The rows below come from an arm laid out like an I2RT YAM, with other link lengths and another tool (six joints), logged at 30 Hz.
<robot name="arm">
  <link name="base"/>
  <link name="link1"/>
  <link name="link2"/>
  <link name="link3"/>
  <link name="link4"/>
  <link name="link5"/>
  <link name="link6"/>
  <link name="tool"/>
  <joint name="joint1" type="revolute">
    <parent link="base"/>
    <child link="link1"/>
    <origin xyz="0 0 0.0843"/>
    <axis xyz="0 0 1"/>
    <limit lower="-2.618" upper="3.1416"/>
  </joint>
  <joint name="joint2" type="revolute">
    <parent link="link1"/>
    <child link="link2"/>
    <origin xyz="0.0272 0.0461 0.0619" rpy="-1.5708 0 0"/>
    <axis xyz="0 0 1"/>
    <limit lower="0" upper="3.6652"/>
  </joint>
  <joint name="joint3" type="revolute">
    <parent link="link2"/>
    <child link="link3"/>
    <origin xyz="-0.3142 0 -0.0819" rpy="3.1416 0 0"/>
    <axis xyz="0 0 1"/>
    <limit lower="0" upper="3.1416"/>
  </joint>
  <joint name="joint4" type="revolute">
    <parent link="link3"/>
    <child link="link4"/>
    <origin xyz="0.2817 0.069 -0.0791"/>
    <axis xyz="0 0 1"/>
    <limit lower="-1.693" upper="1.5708"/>
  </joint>
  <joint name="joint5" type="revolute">
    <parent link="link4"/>
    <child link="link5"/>
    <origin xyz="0.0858 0.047 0.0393" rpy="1.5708 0 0"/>
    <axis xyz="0 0 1"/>
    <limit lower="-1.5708" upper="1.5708"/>
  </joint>
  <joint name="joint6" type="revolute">
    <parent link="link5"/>
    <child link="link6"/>
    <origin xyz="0.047 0 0.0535" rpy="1.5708 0 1.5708"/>
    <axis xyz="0 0 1"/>
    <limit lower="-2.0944" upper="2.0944"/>
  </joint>
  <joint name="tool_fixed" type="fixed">
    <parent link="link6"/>
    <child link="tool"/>
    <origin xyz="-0.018 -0.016 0.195" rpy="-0.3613 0 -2.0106"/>
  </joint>
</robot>
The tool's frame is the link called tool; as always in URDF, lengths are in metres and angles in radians.
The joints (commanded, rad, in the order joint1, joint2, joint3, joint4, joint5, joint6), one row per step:
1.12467 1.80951 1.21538 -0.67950 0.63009 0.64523
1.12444 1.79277 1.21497 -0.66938 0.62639 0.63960
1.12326 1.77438 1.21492 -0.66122 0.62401 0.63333
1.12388 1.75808 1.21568 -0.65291 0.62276 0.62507
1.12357 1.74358 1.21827 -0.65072 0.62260 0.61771
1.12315 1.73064 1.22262 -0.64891 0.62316 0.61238
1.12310 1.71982 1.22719 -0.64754 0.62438 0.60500
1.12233 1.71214 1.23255 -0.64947 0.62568 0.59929
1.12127 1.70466 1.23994 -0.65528 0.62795 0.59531
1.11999 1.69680 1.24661 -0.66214 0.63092 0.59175
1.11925 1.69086 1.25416 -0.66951 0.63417 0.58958
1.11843 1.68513 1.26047 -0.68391 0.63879 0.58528
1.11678 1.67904 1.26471 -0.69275 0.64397 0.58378
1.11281 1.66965 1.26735 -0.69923 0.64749 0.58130
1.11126 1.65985 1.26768 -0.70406 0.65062 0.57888
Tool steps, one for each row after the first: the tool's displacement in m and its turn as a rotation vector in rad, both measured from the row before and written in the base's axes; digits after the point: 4 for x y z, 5 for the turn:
0.0009 0.0036 0.0078 0.02180 -0.00806 0.00524
0.0013 0.0027 0.0088 0.02083 -0.00936 0.00441
0.0008 0.0032 0.0084 0.01800 -0.00998 0.00733
0.0008 0.0017 0.0078 0.01261 -0.00837 0.00529
0.0011 0.0019 0.0079 0.01346 -0.00892 0.00334
0.0010 0.0017 0.0071 0.00968 -0.00861 0.00491
0.0010 0.0008 0.0056 0.00564 -0.00619 0.00288
0.0011 0.0002 0.0060 0.00457 -0.00602 0.00087
0.0010 -0.0005 0.0058 0.00331 -0.00597 0.00000
0.0009 -0.0003 0.0053 0.00274 -0.00543 -0.00062
0.0002 -0.0024 0.0038 -0.00690 -0.00296 0.00021
0.0009 -0.0022 0.0040 -0.00173 -0.00491 -0.00289
0.0015 -0.0027 0.0049 0.00187 -0.00541 -0.00378
0.0004 -0.0021 0.0043 0.00182 -0.00498 -0.00126

